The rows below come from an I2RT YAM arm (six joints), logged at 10 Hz.
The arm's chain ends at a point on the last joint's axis. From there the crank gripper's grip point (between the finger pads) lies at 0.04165 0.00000 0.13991 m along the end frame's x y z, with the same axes.
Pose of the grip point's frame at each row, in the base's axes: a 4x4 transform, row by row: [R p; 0 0 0 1], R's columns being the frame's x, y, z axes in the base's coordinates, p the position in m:
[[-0.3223 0.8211 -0.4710 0.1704], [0.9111 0.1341 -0.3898 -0.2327], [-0.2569 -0.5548 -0.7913 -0.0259], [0 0 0 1]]
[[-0.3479 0.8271 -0.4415 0.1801], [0.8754 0.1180 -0.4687 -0.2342], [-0.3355 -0.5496 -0.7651 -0.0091], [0 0 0 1]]
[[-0.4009 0.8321 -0.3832 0.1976], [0.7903 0.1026 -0.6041 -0.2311], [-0.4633 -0.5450 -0.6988 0.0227], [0 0 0 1]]
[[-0.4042 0.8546 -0.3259 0.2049], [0.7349 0.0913 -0.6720 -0.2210], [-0.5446 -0.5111 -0.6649 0.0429], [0 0 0 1]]
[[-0.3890 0.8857 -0.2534 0.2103], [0.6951 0.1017 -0.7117 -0.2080], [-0.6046 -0.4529 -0.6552 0.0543], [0 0 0 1]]
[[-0.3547 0.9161 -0.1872 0.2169], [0.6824 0.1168 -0.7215 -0.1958], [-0.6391 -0.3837 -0.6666 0.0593], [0 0 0 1]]
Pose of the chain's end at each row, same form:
[[-0.3223 0.8211 -0.4710 0.2497], [0.9111 0.1341 -0.3898 -0.2161], [-0.2569 -0.5548 -0.7913 0.0955], [0 0 0 1]]
[[-0.3479 0.8271 -0.4415 0.2564], [0.8754 0.1180 -0.4687 -0.2051], [-0.3355 -0.5496 -0.7651 0.1119], [0 0 0 1]]
[[-0.4009 0.8321 -0.3832 0.2679], [0.7903 0.1026 -0.6041 -0.1795], [-0.4633 -0.5450 -0.6988 0.1398], [0 0 0 1]]
[[-0.4042 0.8546 -0.3259 0.2673], [0.7349 0.0913 -0.6720 -0.1576], [-0.5446 -0.5111 -0.6649 0.1586], [0 0 0 1]]
[[-0.3890 0.8857 -0.2534 0.2620], [0.6951 0.1017 -0.7117 -0.1374], [-0.6046 -0.4529 -0.6552 0.1712], [0 0 0 1]]
[[-0.3547 0.9161 -0.1872 0.2579], [0.6824 0.1168 -0.7215 -0.1233], [-0.6391 -0.3837 -0.6666 0.1792], [0 0 0 1]]

